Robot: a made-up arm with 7 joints.
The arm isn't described. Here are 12 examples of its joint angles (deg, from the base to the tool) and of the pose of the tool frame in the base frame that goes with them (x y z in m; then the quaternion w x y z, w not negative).
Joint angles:
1: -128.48 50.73 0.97 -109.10 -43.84 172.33 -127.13
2: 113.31 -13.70 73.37 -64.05 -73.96 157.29 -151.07
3: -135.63 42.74 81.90 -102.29 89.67 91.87 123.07
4: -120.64 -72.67 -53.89 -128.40 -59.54 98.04 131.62
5: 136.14 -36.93 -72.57 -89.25 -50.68 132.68 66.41
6: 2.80 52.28 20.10 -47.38 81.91 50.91 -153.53
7: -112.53 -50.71 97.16 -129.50 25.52 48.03 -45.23
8: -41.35 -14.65 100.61 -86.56 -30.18 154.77 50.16
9: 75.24 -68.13 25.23 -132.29 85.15 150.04 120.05
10: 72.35 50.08 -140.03 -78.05 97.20 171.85 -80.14
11: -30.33 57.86 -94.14 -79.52 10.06 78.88 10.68
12: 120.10 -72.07 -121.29 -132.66 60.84 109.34 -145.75
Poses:
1: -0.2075 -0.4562 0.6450 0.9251 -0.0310 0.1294 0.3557
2: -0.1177 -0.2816 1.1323 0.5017 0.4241 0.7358 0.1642
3: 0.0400 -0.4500 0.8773 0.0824 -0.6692 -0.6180 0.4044
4: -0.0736 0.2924 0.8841 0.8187 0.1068 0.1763 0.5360
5: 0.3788 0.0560 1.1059 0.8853 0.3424 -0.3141 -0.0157
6: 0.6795 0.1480 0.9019 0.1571 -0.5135 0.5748 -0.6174
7: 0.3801 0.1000 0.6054 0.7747 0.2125 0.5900 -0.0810
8: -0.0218 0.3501 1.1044 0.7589 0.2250 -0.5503 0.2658
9: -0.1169 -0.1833 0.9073 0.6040 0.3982 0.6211 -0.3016
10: 0.2319 0.2045 1.1103 0.4238 -0.5145 -0.7454 -0.0127
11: 0.2131 -0.5797 0.8839 0.3621 -0.2401 0.3279 -0.8389
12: 0.4709 -0.1390 0.5066 0.3690 0.7061 -0.5163 0.3141
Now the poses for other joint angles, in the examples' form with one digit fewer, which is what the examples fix.
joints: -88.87 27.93 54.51 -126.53 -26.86 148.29 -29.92
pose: 0.335 -0.274 0.848 0.989 0.009 -0.097 0.114
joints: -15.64 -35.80 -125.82 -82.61 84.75 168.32 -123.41
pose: -0.504 -0.078 0.933 0.370 -0.605 -0.242 -0.662
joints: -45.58 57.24 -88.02 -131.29 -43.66 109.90 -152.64
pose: -0.031 -0.428 0.641 0.621 0.726 0.223 0.194
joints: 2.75 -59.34 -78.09 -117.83 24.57 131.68 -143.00
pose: -0.264 -0.377 0.882 0.700 -0.343 -0.552 0.295
